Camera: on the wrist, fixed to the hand. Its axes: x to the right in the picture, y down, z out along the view.
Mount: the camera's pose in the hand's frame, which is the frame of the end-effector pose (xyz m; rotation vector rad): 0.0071 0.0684 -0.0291 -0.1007 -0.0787 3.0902
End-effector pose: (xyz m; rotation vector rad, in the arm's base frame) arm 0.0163 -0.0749 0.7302 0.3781 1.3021 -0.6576
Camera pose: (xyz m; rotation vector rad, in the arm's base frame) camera 0.0387 -0.0068 0.7093 1.4687 -0.4325 1.9190
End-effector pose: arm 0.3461 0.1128 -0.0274 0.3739 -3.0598 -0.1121
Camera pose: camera 0.3248 0.1754 0.0073 -3.0773 -0.4502 -0.0242
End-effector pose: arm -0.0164 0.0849 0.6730 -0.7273 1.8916 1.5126
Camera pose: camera -0.0748 0.0697 0.7169 -1.6793 -0.6266 -0.8164
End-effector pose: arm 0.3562 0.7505 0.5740 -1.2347 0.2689 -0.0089
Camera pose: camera 0.3476 0.7452 0.5000 0.2660 1.7473 2.5773
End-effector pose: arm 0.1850 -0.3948 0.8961 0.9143 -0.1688 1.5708
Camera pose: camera 0.1114 -0.3888 0.9073 0.1497 0.9874 -1.3950
